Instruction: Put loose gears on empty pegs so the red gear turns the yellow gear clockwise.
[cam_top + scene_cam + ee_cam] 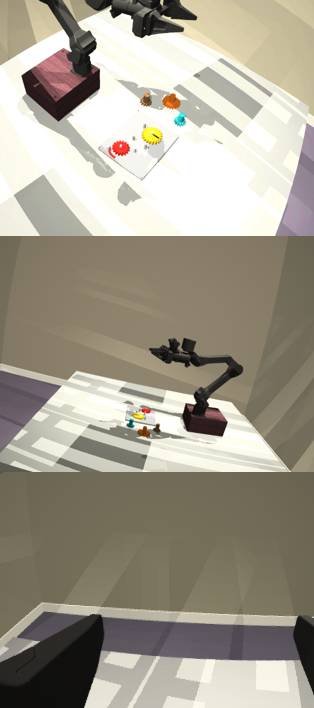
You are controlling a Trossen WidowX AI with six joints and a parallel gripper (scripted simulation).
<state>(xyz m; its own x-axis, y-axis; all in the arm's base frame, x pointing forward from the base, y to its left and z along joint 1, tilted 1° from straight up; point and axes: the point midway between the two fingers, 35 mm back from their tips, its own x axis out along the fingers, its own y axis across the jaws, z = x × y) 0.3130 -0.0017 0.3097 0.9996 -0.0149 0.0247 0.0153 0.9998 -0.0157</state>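
Right now my gripper tip is 4 cm past the orange gear, 13 cm to the right of it and 39 cm above it. Also, from my gripper tip: yellow gear 2 cm behind, 4 cm to the right, 39 cm below; then teal gear 3 cm ahead, 7 cm to the left, 39 cm below; then white arrow 1 cm to the right, 39 cm below.
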